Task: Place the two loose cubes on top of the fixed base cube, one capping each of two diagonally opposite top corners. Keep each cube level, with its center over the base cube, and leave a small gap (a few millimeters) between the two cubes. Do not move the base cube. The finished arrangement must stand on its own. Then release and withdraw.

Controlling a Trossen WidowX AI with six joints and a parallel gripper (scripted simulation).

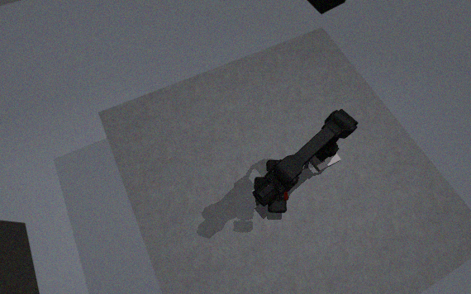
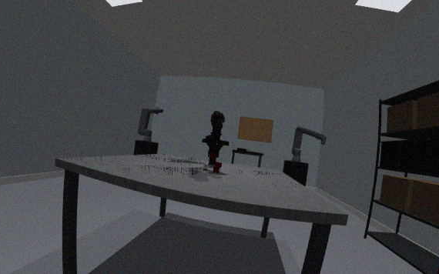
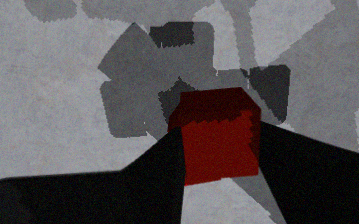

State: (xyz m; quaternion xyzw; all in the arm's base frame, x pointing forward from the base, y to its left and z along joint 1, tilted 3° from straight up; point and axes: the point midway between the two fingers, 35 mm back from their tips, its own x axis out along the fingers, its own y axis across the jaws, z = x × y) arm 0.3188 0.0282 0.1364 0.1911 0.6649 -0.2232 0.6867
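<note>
Now: the red cube 4 cm behind my gripper tip, 4 cm to the left of it and 6 cm below it.
</note>
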